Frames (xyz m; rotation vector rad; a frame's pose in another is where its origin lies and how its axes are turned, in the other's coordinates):
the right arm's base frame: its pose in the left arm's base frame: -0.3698 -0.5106 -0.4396 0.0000 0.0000 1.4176
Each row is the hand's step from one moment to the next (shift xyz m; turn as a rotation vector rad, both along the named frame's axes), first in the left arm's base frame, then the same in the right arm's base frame.
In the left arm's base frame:
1: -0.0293 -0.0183 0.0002 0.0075 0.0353 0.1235
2: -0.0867 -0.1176 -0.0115 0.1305 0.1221 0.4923
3: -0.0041 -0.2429 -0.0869 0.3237 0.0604 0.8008
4: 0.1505 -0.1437 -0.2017 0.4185 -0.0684 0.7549
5: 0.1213 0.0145 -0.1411 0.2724 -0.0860 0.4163
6: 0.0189 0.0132 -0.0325 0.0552 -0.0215 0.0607
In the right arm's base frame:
1: -0.0226 0.0262 0.0002 0.0360 -0.0020 0.1235
2: -0.1295 0.0677 -0.0115 0.1406 -0.1103 0.4923
3: -0.2407 -0.0330 -0.0869 0.1091 -0.3107 0.8008
4: -0.1191 -0.1707 -0.2017 -0.0037 -0.4240 0.7549
5: 0.0328 -0.1177 -0.1411 -0.0434 -0.2823 0.4163
6: 0.0159 -0.0167 -0.0325 -0.0128 -0.0578 0.0607

